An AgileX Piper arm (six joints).
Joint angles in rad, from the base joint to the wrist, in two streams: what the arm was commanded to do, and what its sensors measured. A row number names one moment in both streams.
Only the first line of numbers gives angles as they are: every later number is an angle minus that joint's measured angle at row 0.
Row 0, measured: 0.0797, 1.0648, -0.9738, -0.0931, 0.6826, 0.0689
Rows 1 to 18, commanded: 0.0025, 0.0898, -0.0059, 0.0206, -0.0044, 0.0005; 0.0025, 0.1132, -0.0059, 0.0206, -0.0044, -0.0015; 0.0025, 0.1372, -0.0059, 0.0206, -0.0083, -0.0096; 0.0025, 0.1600, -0.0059, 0.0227, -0.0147, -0.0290; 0.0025, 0.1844, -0.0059, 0.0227, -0.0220, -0.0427; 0.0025, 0.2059, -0.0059, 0.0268, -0.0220, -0.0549; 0.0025, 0.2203, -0.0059, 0.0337, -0.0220, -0.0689; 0.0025, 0.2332, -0.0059, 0.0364, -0.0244, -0.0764; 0.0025, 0.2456, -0.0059, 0.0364, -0.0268, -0.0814; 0.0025, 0.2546, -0.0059, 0.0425, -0.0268, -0.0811; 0.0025, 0.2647, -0.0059, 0.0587, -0.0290, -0.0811; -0.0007, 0.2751, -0.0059, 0.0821, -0.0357, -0.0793; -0.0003, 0.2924, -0.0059, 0.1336, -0.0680, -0.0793; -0.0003, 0.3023, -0.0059, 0.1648, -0.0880, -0.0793; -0.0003, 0.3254, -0.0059, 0.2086, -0.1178, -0.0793; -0.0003, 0.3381, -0.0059, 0.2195, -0.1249, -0.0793; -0.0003, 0.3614, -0.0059, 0.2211, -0.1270, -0.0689; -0.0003, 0.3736, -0.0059, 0.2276, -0.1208, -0.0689
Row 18, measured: 0.0000, 0.3355, 0.0000, 0.2020, -0.1037, -0.0689
